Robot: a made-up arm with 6 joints.
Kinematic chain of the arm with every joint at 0, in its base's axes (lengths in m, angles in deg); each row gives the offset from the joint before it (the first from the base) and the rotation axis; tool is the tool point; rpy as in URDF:
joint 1: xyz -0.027 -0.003 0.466 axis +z
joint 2: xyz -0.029 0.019 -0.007 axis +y
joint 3: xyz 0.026 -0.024 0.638 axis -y
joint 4: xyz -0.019 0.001 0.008 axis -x
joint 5: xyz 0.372 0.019 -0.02 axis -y
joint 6: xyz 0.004 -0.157 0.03 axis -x
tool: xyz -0.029 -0.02 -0.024 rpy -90 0 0
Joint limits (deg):
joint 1: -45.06..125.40
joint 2: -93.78..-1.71
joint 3: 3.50..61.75
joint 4: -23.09..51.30
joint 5: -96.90..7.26
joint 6: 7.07..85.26
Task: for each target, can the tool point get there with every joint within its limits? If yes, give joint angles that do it. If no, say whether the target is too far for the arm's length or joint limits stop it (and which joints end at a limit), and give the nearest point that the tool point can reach.
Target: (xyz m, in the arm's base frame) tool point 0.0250 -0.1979 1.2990
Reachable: yes | joints -23.85 -13.19 10.97 18.20 -15.38 62.28
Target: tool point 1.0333 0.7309 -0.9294
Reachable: no: too far | nearest point 0.6698 -0.7437 0.4769 | short by 2.070 m
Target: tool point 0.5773 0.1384 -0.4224
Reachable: no: joint limits stop it (at a limit: joint 1, joint 2, joint 3, joint 5) | nearest point 0.6592 -0.7612 0.4582 | short by 1.262 m
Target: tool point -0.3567 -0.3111 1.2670
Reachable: yes | joints 24.99 -49.52 14.54 32.69 -86.82 20.84
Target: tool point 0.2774 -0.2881 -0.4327
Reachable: no: joint limits stop it (at a limit: joint 1, joint 2, joint 3, joint 4, joint 5, joint 6) | nearest point 0.6367 -0.7864 0.4390 | short by 1.066 m
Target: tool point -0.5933 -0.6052 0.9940
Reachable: yes | joints 34.83 -71.13 51.72 -10.13 -56.45 30.66
